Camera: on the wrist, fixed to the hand. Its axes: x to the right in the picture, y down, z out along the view.
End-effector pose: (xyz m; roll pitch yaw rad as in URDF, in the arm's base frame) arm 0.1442 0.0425 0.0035 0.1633 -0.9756 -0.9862
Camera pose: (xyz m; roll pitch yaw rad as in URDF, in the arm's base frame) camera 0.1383 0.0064 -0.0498 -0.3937 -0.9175 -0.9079
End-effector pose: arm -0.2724 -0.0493 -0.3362 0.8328 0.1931 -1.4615
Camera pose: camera -0.2639 -0.0088 -0.3859 0.3541 0.2074 -1.3875
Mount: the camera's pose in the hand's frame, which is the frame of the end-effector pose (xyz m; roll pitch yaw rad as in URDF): -0.0291 -0.0330 -0.0474 -0.4922 0.0635 0.0378
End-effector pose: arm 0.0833 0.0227 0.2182 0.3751 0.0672 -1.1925
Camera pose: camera 0.0588 0.0483 0.1641 -0.1130 0.1123 -1.1338
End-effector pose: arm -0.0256 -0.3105 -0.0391 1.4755 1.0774 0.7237
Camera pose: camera -0.0898 -0.3084 -0.0312 1.0979 1.0420 0.8564
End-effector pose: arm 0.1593 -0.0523 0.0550 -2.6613 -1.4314 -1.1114
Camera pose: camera 0.1390 0.0054 0.0341 -2.5990 -1.4524 -1.6715
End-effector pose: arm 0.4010 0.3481 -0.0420 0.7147 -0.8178 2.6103
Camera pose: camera 0.3789 0.3540 -0.1025 0.1492 -0.7920 2.7102
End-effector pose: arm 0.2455 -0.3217 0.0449 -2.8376 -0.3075 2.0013
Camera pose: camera 0.2483 -0.3693 0.0886 2.9713 -0.3563 1.9426
